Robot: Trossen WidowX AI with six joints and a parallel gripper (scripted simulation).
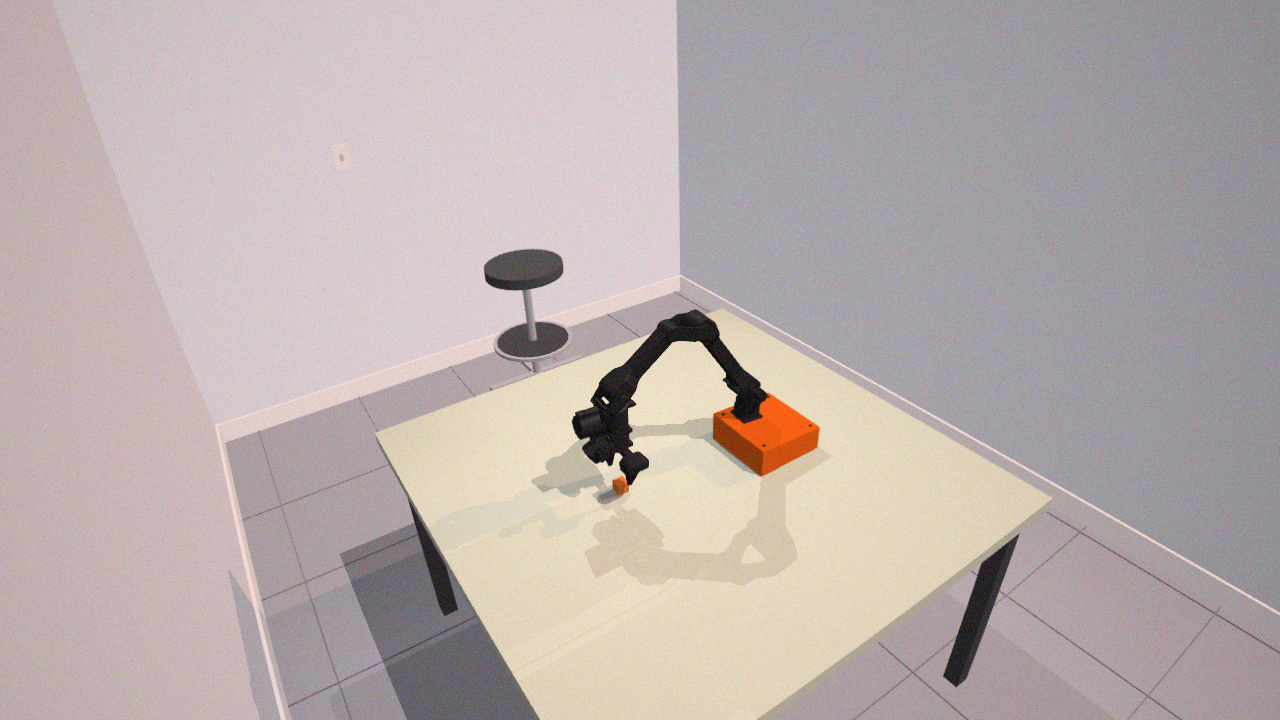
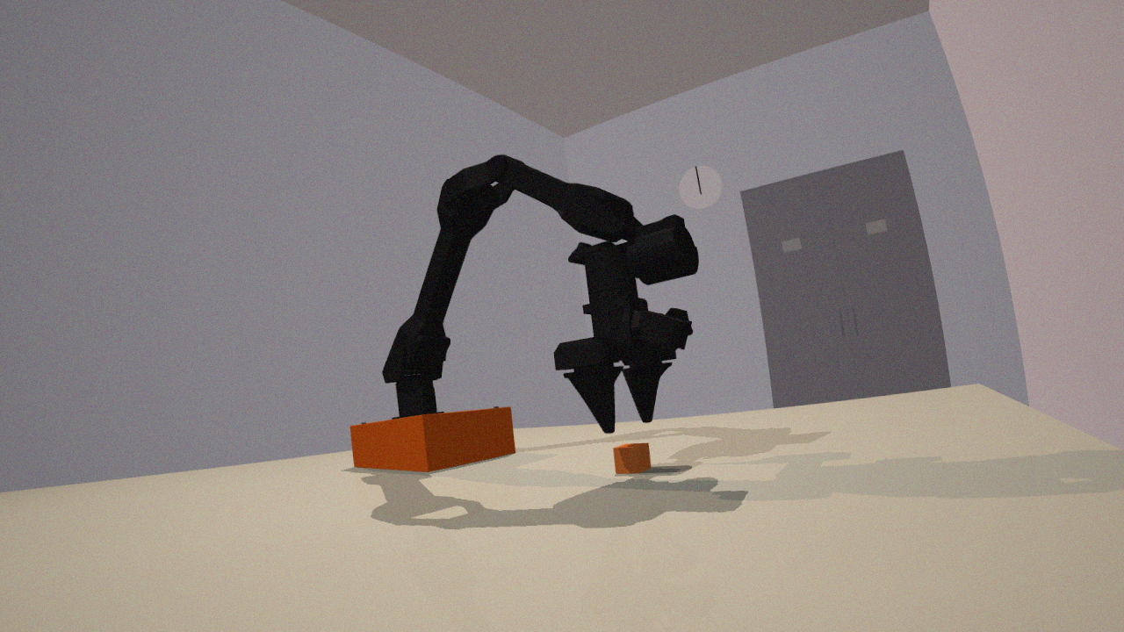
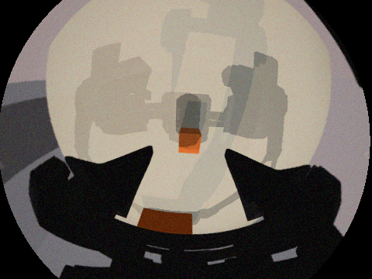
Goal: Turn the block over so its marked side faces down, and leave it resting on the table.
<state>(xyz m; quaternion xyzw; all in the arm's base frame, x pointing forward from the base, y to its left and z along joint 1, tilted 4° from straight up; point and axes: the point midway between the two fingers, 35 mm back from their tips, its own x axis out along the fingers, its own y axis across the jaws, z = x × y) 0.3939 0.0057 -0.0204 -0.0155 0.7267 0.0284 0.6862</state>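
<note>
My gripper tip is 10 mm past the orange block and 40 mm above it.
</note>
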